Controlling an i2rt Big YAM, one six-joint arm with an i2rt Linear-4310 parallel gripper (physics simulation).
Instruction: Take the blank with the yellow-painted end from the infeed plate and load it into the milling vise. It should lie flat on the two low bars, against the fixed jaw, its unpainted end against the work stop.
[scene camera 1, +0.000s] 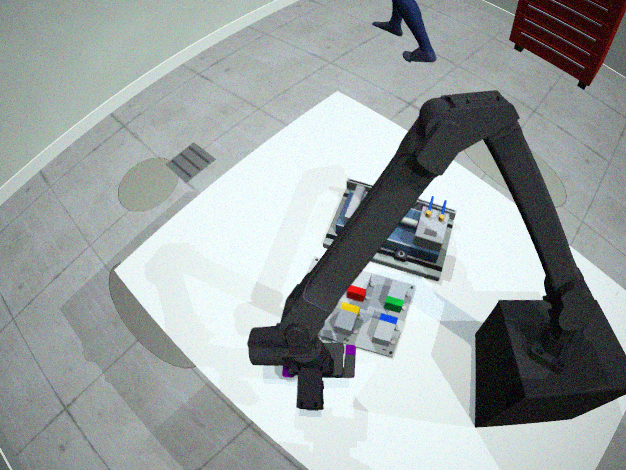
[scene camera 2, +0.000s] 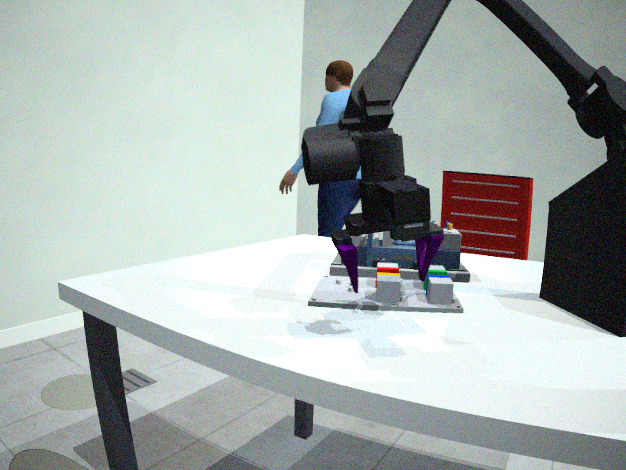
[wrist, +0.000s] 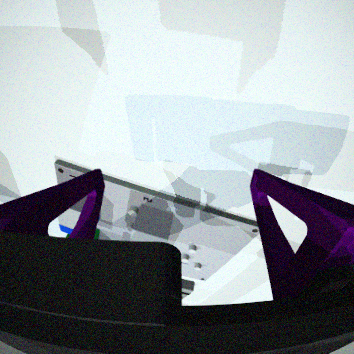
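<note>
The blank with the yellow-painted end (scene camera 1: 347, 320) (scene camera 2: 388, 288) (wrist: 154, 221) lies on the infeed plate (scene camera 1: 404, 288) (scene camera 2: 331, 299) (wrist: 225, 245); its yellow end is hidden in the wrist view. My gripper (scene camera 1: 318, 360) (scene camera 2: 389, 285) (wrist: 176, 176) is open and empty. In scene view 2 its purple fingers show on either side of this blank; their exact height over the plate is hard to tell. The milling vise (scene camera 1: 419, 247) (scene camera 2: 394, 255) stands behind the plate. My arm covers part of the vise in scene view 1, and the low bars and work stop cannot be made out.
The blue-ended blank (scene camera 1: 384, 332) (scene camera 2: 440, 289) lies right of the yellow-ended one. A red-ended blank (scene camera 1: 356, 292) and a green-ended blank (scene camera 1: 393, 303) lie behind them. Blue nozzles (scene camera 1: 431, 203) rise at the vise's right end. A person (scene camera 2: 334, 108) stands behind the table.
</note>
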